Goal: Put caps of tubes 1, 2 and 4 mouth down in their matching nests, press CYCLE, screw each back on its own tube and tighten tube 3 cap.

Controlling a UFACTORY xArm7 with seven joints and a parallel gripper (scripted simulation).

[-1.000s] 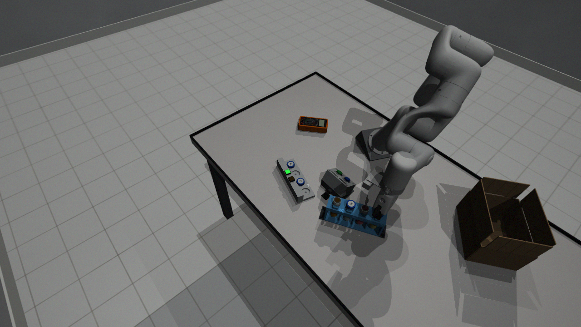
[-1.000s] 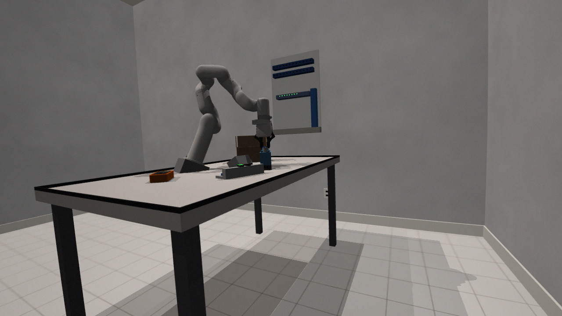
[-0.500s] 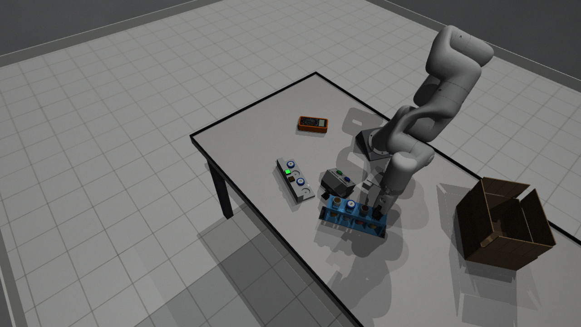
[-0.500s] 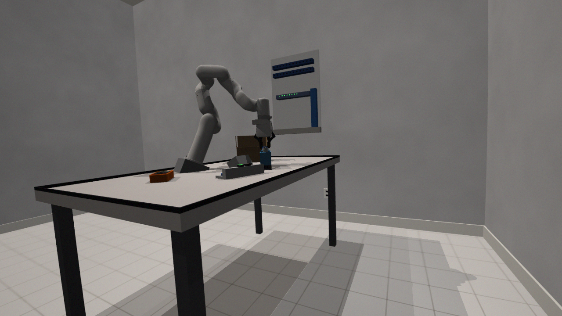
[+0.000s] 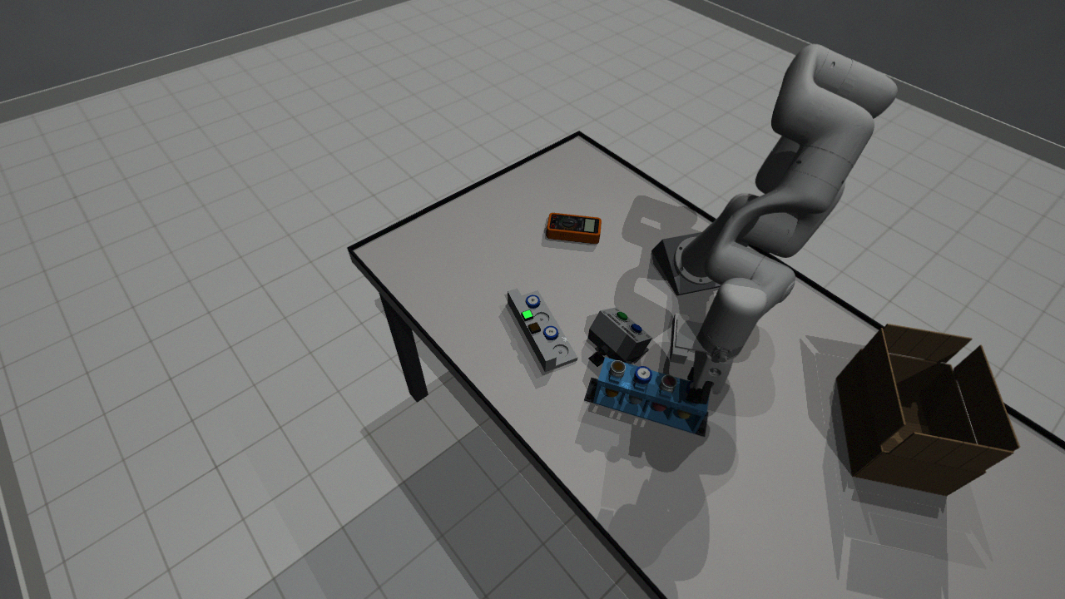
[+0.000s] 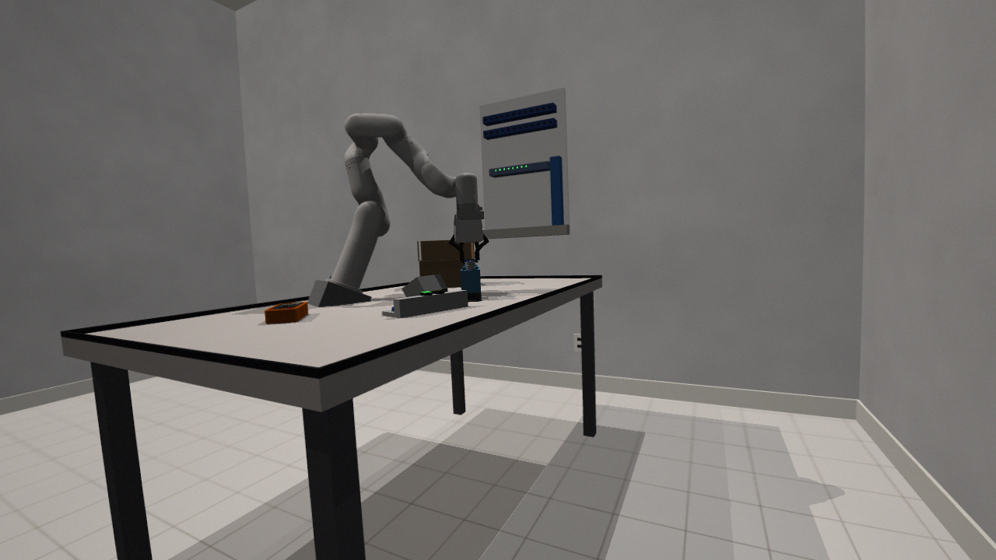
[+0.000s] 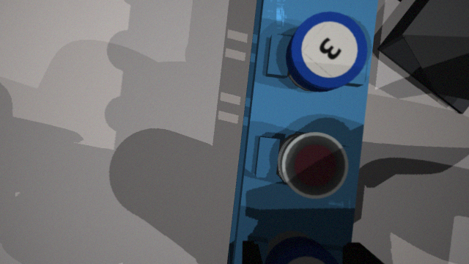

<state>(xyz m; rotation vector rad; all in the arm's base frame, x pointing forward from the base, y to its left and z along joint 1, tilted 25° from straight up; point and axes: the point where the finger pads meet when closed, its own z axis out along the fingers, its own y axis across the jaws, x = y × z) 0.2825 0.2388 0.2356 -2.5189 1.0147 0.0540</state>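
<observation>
Now: hand 10 mm above the cap 1. The rest, counted from my hand: cap 3: 80 mm to the right, 70 mm ahead, 20 mm below; blue key: 200 mm to the right, 60 mm below, 20 mm behind; key housing: 220 mm to the right, 80 mm below, 10 mm ahead.
</observation>
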